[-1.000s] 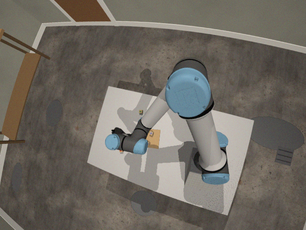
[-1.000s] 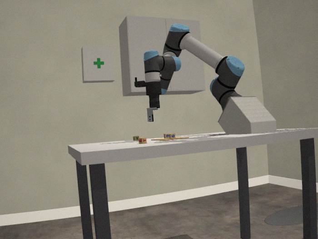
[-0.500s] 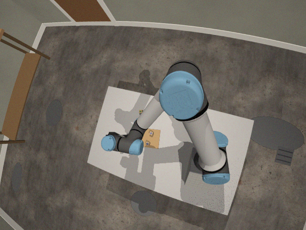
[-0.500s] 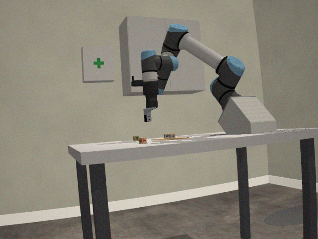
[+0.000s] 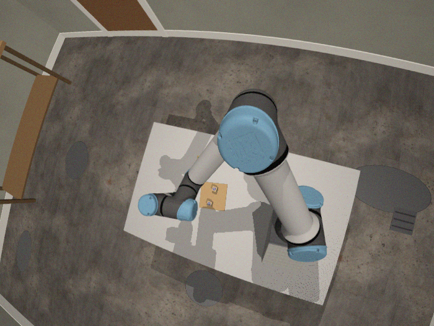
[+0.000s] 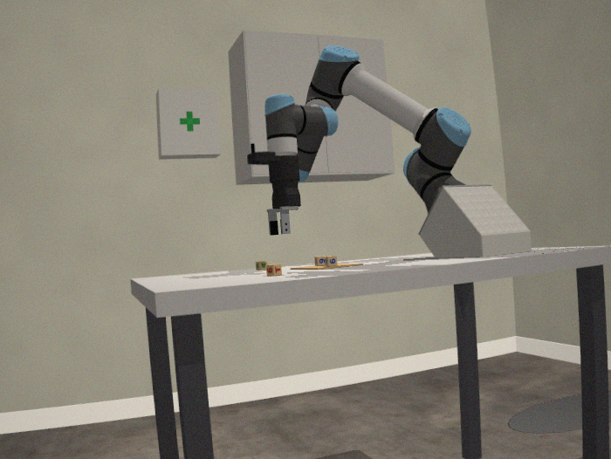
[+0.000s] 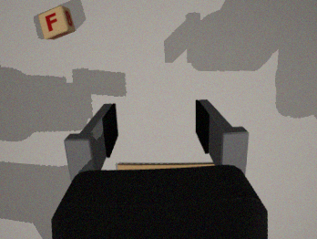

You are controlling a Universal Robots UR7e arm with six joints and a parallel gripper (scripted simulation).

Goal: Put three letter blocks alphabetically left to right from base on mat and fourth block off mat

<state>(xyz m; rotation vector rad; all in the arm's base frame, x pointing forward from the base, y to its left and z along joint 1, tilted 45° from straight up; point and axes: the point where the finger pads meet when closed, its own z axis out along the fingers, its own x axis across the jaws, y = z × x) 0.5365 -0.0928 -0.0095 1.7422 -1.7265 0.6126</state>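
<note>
Right now my hand is 70 mm short of the red-marked block, 90 mm to the right of it and 100 mm above it. Round my hand: tan mat (150 mm behind, 30 mm to the right, 110 mm below).
</note>
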